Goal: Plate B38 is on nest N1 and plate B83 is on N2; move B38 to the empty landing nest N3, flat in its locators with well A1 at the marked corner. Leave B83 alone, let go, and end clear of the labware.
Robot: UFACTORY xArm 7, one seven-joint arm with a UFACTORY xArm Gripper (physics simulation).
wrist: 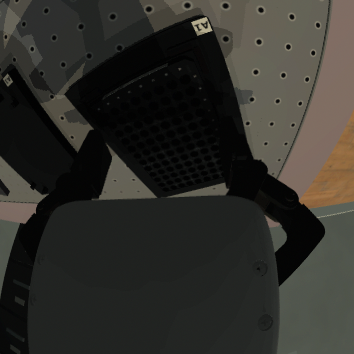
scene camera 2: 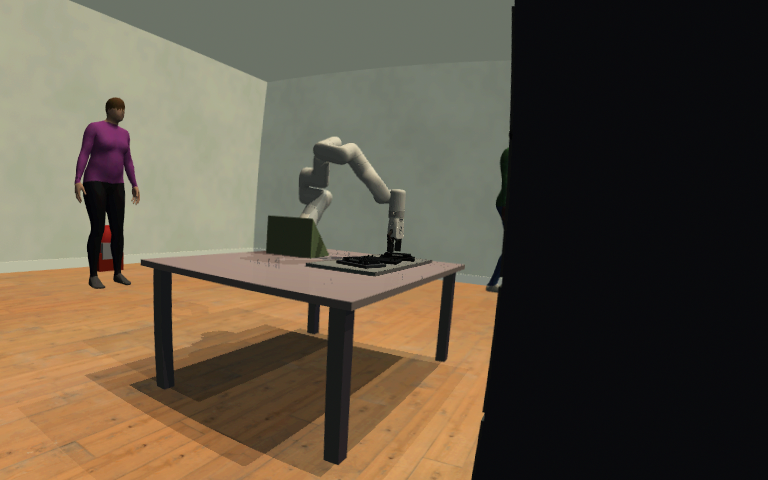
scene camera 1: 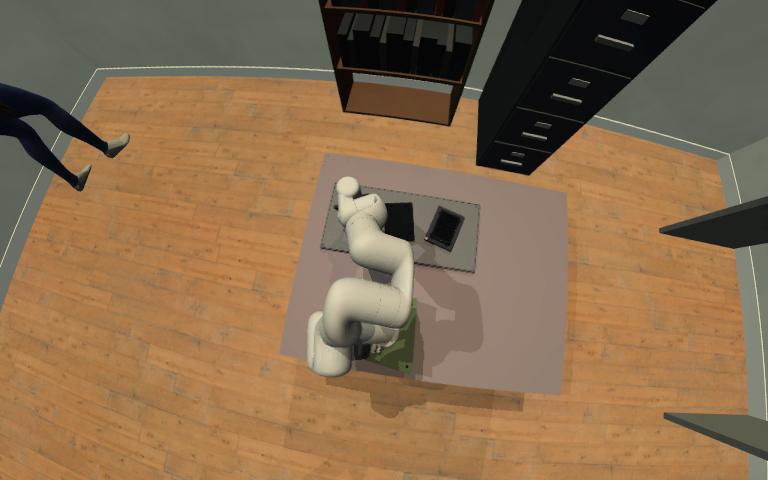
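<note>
A black well plate (wrist: 167, 127) lies in a black nest with an A1 tag at its upper right corner in the wrist view. My gripper (wrist: 159, 136) (scene camera 2: 394, 250) is open, low over this nest at the far end of the board in scene camera 2. Its fingers stand apart beside the plate's two long sides, with nothing held. An empty black nest (scene camera 1: 400, 221) (wrist: 32, 137) lies beside it, with its own A1 tag. Another dark plate (scene camera 1: 446, 226) (scene camera 2: 362, 260) sits in the tilted nest at the right in scene camera 1. Names B38 and B83 cannot be read. In scene camera 1 the arm hides the gripper.
The nests lie on a grey perforated board (scene camera 1: 464, 249) (scene camera 2: 407, 266) (wrist: 270, 90) on the table (scene camera 1: 521, 294) (scene camera 2: 243, 277). A green block (scene camera 1: 404, 353) (scene camera 2: 291, 234) stands at the arm's base. A bookcase (scene camera 1: 396, 101) and a dark cabinet (scene camera 1: 498, 113) stand beyond the table.
</note>
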